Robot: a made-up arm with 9 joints. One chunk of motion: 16 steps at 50 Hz.
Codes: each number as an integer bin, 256 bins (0 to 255) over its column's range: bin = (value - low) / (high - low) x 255, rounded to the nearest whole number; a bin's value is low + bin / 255 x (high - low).
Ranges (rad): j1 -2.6..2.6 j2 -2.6..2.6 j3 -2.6..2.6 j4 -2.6..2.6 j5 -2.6..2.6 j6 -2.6..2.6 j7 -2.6..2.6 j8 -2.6..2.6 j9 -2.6..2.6
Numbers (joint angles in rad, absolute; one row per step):
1: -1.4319 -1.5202 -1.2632 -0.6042 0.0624 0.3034 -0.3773 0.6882 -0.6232
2: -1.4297 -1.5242 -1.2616 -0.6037 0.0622 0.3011 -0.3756 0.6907 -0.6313
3: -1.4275 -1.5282 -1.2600 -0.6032 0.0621 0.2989 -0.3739 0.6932 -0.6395
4: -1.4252 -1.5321 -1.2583 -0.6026 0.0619 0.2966 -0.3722 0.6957 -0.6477
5: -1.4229 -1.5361 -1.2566 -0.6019 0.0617 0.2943 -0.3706 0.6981 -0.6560
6: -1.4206 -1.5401 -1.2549 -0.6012 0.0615 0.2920 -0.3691 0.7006 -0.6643
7: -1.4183 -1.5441 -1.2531 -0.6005 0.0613 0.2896 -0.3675 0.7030 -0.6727
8: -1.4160 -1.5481 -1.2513 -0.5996 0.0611 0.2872 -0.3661 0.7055 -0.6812
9: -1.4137 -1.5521 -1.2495 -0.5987 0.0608 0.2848 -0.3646 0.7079 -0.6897
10: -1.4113 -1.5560 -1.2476 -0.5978 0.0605 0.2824 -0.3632 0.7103 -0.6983
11: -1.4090 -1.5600 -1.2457 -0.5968 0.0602 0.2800 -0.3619 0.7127 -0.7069
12: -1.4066 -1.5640 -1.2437 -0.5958 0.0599 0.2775 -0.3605 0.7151 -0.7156
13: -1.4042 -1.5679 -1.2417 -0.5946 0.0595 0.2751 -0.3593 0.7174 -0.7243
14: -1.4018 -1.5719 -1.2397 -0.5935 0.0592 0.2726 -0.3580 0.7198 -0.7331
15: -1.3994 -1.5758 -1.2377 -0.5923 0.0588 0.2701 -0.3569 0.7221 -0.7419
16: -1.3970 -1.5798 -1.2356 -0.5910 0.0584 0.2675 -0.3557 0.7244 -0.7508
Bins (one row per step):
1: 57 53 66 98 131 142 109 161 97
2: 57 53 66 98 131 142 109 161 97
3: 57 53 66 98 131 142 109 161 96
4: 58 52 66 98 131 142 109 162 96
5: 58 52 66 98 131 142 109 162 95
6: 58 52 66 98 131 142 109 162 95
7: 58 52 66 98 131 142 109 162 95
8: 58 52 66 98 130 142 110 162 94
9: 58 51 66 98 130 141 110 162 94
10: 58 51 66 98 130 141 110 162 93
11: 58 51 66 98 130 141 110 162 93
12: 59 51 67 98 130 141 110 163 92
13: 59 51 67 98 130 141 110 163 92
14: 59 50 67 98 130 141 110 163 92
15: 59 50 67 98 130 141 110 163 91
16: 59 50 67 99 130 141 110 163 91

